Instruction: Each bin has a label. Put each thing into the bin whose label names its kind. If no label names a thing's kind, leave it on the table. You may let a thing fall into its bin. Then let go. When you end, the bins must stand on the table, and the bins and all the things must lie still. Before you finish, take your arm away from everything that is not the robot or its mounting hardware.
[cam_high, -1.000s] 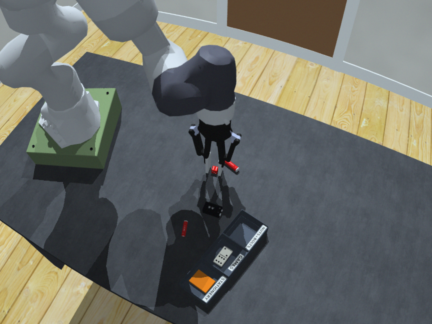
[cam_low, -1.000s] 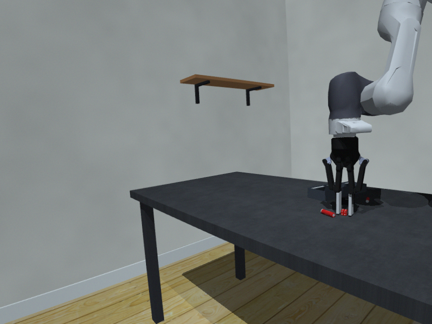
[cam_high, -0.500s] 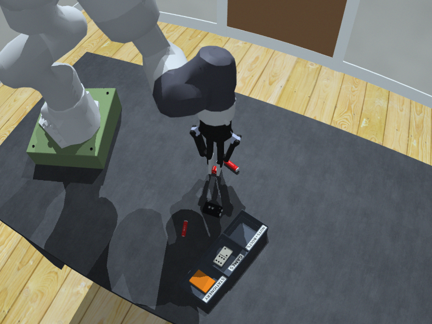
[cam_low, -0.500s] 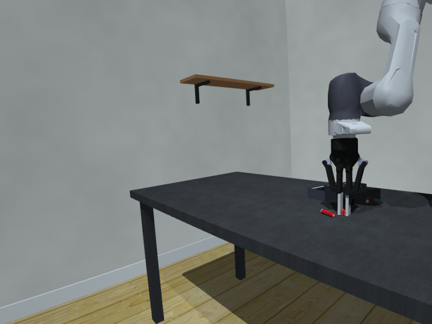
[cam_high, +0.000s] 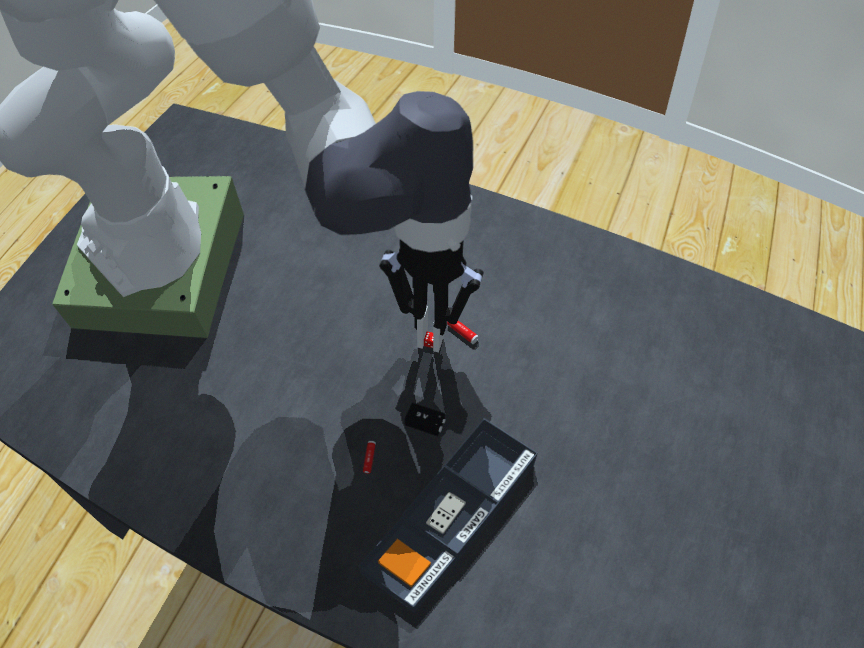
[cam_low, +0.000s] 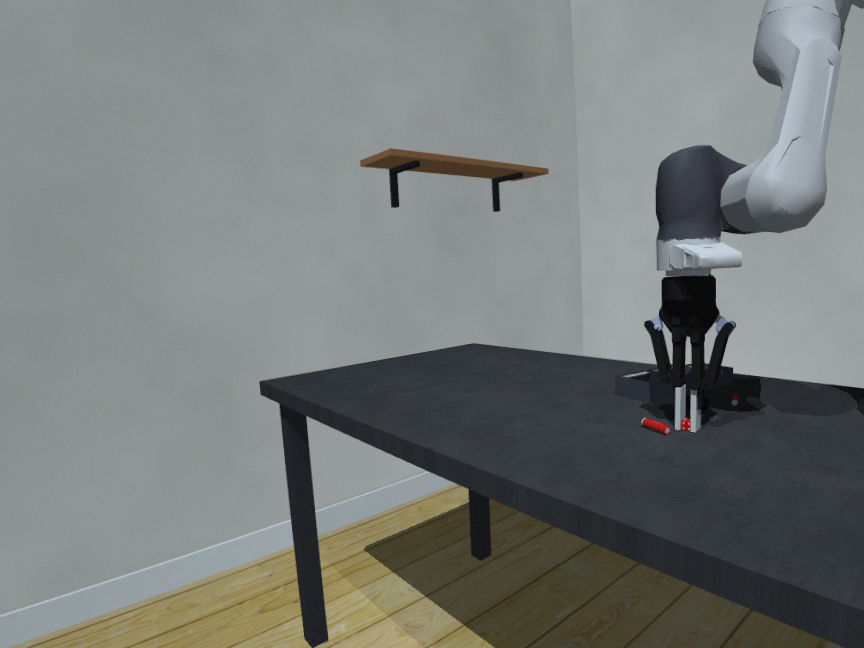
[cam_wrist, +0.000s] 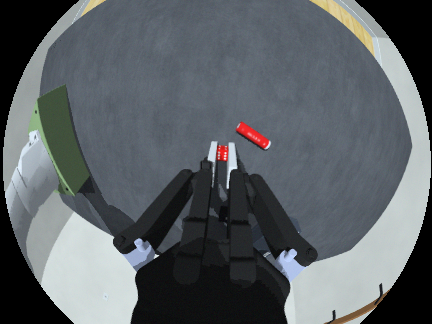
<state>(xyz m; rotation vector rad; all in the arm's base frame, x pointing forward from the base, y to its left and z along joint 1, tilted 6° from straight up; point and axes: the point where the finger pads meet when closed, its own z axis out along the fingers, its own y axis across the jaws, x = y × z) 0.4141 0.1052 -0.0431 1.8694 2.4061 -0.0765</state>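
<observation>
Right now the bin tray is 150 mm ahead of my hand, 220 mm to the right of it and 20 mm below it. Also, from my hand: red die 30 mm below; then black 9V battery 70 mm ahead, 110 mm to the right, 30 mm below; then white domino 150 mm ahead, 220 mm to the right, 20 mm below.
</observation>
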